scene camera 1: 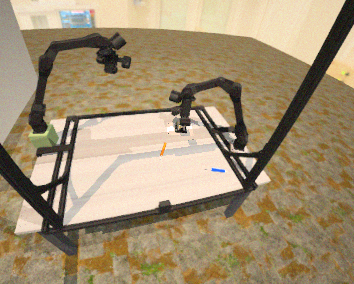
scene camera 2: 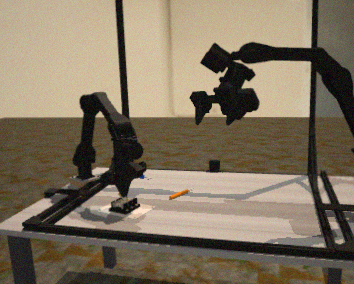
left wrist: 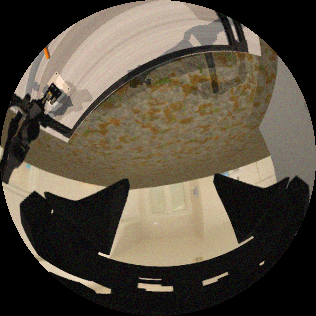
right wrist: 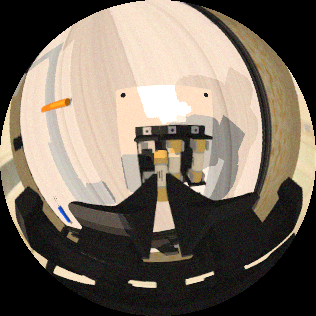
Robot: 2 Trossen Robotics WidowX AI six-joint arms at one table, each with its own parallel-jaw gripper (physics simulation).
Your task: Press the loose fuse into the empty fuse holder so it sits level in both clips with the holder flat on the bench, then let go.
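Places are measured from the left arm's base along level axes (x left, y back, z up), in metres.
Pixels of known places: left gripper, fingertip midpoint: [scene camera 1: 118,65] [scene camera 2: 211,124] [left wrist: 172,181]; right gripper, fingertip midpoint: [scene camera 2: 124,196] [left wrist: 45,96] [right wrist: 160,177]; left arm's base, origin of the base link: [scene camera 1: 40,129]; right arm's base, origin of the base link: [scene camera 1: 238,146] [scene camera 2: 85,176].
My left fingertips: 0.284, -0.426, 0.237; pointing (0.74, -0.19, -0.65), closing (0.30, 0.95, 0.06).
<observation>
Ahead of a thing's pixels: the offset from my left fingertips to its top centre, as dx, dy, dz. "*": to the spot under its first point.
A black fuse holder block [scene camera 1: 181,130] [scene camera 2: 131,205] [right wrist: 172,131] sits on a white plate @(* -0.239, -0.311, -0.344) [right wrist: 125,107]. In the right wrist view its middle and right bays hold fuses; the left bay shows bare clips. The loose fuse @(-0.213, -0.390, -0.289) [right wrist: 161,169], gold-ended with a pale body, lies over the block between the left and middle bays, apparently raised. My right gripper [scene camera 2: 124,195] [right wrist: 160,177] is nearly closed, its fingertips on either side of the fuse's body, gripping it. Whether the fuse touches the clips is hidden. My left gripper [scene camera 1: 119,68] [scene camera 2: 214,123] [left wrist: 172,181] is wide open and empty, high above the table.
An orange stick @(-0.398, -0.236, -0.333) [scene camera 1: 163,149] [scene camera 2: 179,194] [right wrist: 56,105] lies on the table in front of the holder in scene camera 1. A blue piece @(-0.559, -0.497, -0.332) [scene camera 1: 218,170] [right wrist: 65,214] lies nearer the table's front right there. A black frame [scene camera 1: 125,218] runs around the table.
</observation>
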